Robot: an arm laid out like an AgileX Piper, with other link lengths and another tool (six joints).
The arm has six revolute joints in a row. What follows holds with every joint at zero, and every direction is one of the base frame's. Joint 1 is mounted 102.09 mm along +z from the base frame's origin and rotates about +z. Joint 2 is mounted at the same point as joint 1 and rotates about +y. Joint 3 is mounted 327.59 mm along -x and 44.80 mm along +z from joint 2 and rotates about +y. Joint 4 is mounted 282.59 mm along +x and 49.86 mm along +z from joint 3 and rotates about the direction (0.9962, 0, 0.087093). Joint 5 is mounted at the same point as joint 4 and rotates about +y. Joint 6 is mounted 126.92 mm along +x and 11.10 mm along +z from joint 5 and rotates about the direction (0.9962, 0, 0.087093). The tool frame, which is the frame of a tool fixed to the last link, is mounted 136.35 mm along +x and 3.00 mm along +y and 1.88 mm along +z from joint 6; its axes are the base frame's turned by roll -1.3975, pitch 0.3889 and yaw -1.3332 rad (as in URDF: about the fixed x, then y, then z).
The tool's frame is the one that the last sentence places.
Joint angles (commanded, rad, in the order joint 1, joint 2, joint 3, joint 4, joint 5, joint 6), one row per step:
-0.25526 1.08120 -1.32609 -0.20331 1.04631 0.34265
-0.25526 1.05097 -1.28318 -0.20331 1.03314 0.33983
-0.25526 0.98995 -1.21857 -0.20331 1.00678 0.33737
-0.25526 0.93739 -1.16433 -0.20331 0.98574 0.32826
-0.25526 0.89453 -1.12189 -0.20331 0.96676 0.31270
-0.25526 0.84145 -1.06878 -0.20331 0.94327 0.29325
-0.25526 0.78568 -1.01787 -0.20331 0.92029 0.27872
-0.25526 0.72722 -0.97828 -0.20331 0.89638 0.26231
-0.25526 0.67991 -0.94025 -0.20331 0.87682 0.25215
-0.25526 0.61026 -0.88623 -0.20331 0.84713 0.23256
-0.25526 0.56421 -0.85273 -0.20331 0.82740 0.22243
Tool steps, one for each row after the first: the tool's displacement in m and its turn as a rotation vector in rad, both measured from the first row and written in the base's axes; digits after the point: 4 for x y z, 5 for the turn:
-0.0074 0.0023 -0.0069 -0.00280 0.00101 0.00432
-0.0208 0.0064 -0.0116 -0.01177 -0.01918 0.01089
-0.0323 0.0099 -0.0161 -0.02422 -0.03389 0.02055
-0.0410 0.0126 -0.0192 -0.04121 -0.04636 0.03364
-0.0515 0.0159 -0.0239 -0.06250 -0.06118 0.04965
-0.0622 0.0193 -0.0276 -0.08176 -0.08195 0.06215
-0.0725 0.0226 -0.0257 -0.10702 -0.11627 0.07506
-0.0807 0.0253 -0.0275 -0.12381 -0.13957 0.08359
-0.0922 0.0291 -0.0297 -0.15328 -0.17480 0.09827
-0.0994 0.0316 -0.0305 -0.17164 -0.20127 0.10593

